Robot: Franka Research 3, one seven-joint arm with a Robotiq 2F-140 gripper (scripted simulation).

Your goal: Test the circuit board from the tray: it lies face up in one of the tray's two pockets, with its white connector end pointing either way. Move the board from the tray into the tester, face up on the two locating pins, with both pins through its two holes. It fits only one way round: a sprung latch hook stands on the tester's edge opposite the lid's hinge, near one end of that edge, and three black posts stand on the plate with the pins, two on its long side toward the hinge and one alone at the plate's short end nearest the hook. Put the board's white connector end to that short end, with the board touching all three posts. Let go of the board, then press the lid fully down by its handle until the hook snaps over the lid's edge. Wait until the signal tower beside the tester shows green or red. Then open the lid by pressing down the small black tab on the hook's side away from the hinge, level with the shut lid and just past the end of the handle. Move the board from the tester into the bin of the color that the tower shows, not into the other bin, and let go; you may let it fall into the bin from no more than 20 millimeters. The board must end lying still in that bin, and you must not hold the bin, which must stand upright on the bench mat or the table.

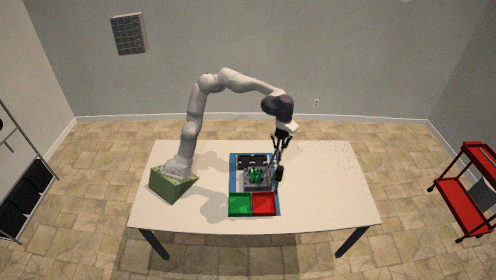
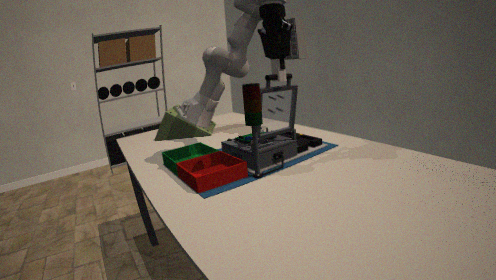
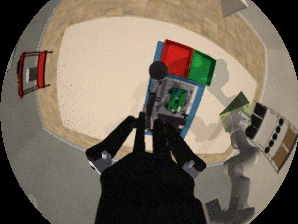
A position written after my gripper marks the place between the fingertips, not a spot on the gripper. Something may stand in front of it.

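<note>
There's a red bin point(image 2: 193, 172), and the red bin is there in image 3 as well, at point(image 3: 177, 56). You'd also find a green bin point(image 2: 171, 157), and image 3 has the green bin point(image 3: 202, 67) too. As for me, my gripper point(image 2: 279, 81) is visible, and image 3 shows my gripper point(image 3: 148, 109) as well.
</note>
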